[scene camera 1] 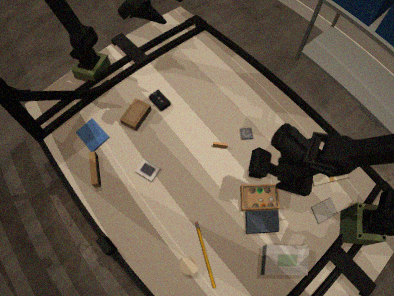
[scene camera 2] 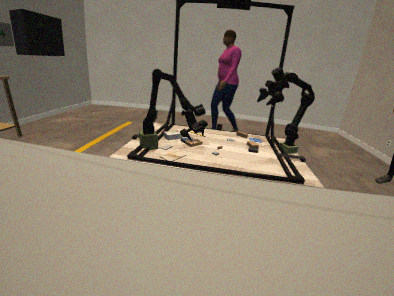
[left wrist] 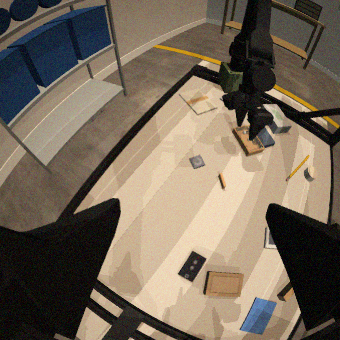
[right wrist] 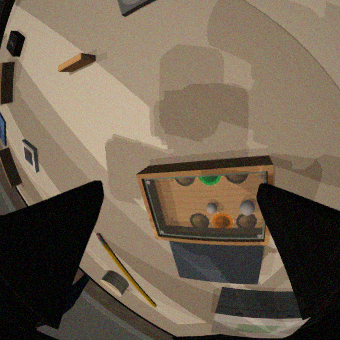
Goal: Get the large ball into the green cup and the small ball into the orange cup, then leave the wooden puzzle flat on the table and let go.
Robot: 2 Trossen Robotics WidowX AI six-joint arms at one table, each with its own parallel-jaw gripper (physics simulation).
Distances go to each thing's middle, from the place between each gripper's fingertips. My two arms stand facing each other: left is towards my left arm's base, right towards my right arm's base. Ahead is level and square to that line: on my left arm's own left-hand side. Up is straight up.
The wooden puzzle [scene camera 1: 253, 197] is 3 cm behind my right hand, 2 cm to the right of it and 4 cm below it. Round my right hand: dark blue block [scene camera 1: 267, 221]: 8 cm behind, 6 cm to the right, 5 cm below.
I see the wooden puzzle 150 mm behind my left hand, 380 mm to the right of it and 340 mm below it. The rest, counted from my left hand: dark blue block: 210 mm behind, 420 mm to the right, 340 mm below.
